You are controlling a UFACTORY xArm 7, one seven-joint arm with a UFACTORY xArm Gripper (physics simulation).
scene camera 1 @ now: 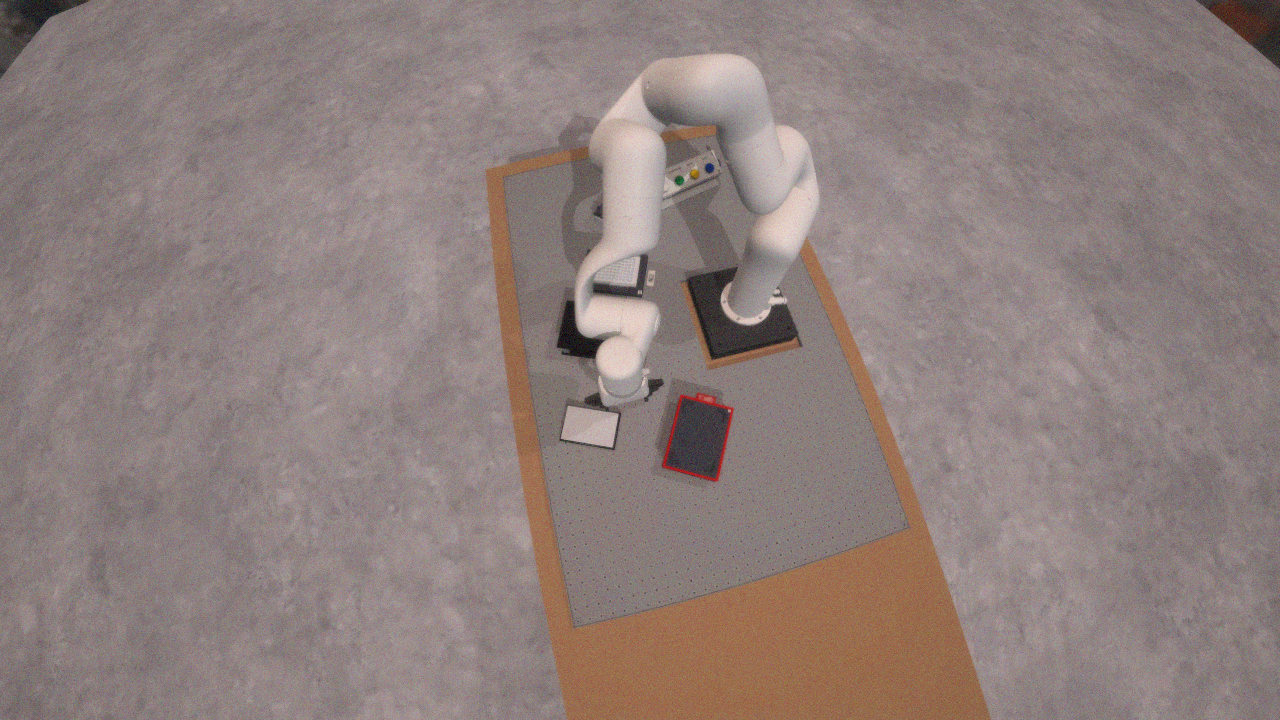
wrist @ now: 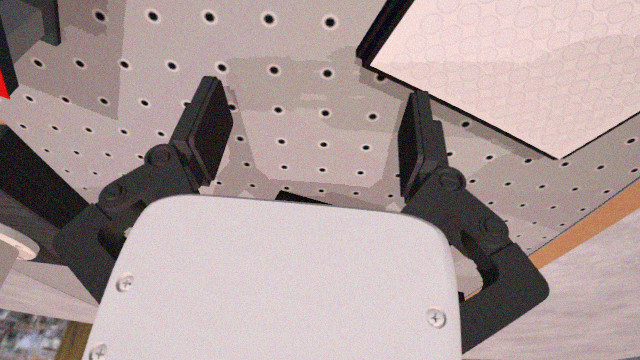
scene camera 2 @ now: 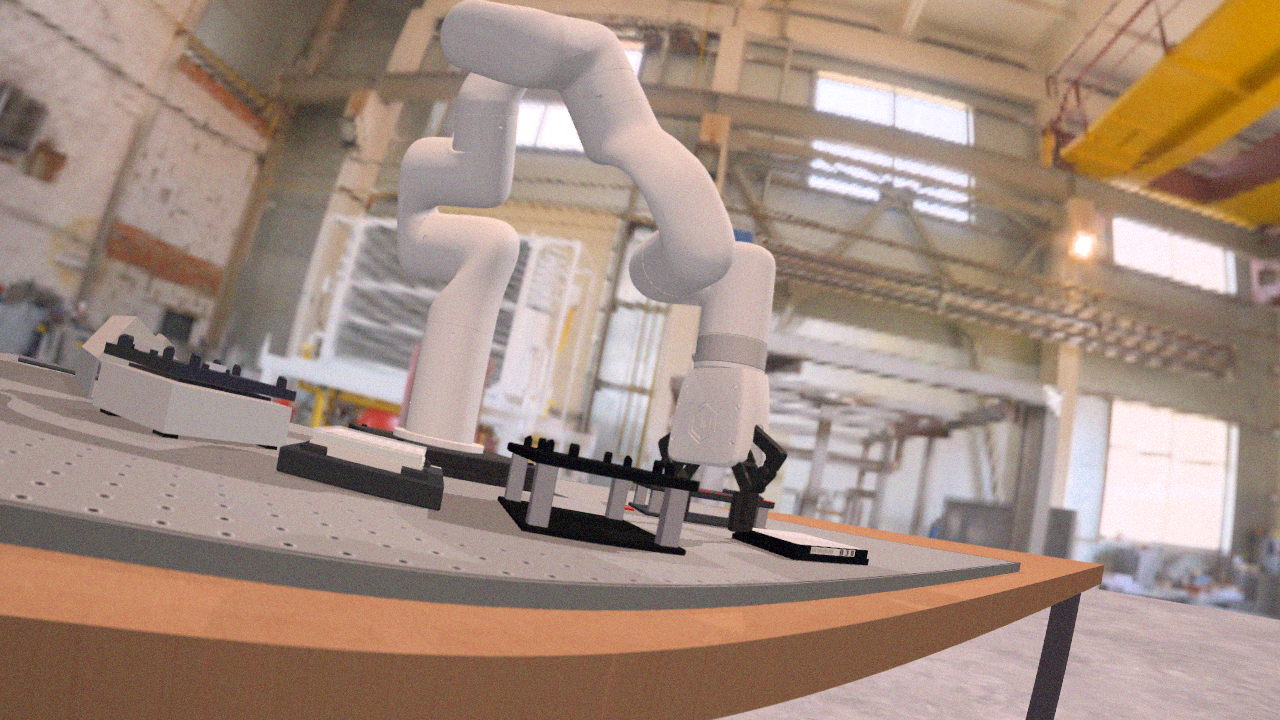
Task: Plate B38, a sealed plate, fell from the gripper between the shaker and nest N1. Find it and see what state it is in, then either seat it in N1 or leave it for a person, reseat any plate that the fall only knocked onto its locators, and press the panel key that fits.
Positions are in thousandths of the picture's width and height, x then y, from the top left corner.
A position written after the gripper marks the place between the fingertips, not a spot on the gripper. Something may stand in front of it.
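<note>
Scene camera 1 shows the gripper (scene camera 1: 489,556) and a red-framed dark plate (scene camera 1: 546,609), while a white well plate (scene camera 2: 261,626) appears in scene camera 2. In the wrist view the gripper (wrist: 491,293) is visible again, and the wrist view does not show the white well plate, hidden by the gripper.
</note>
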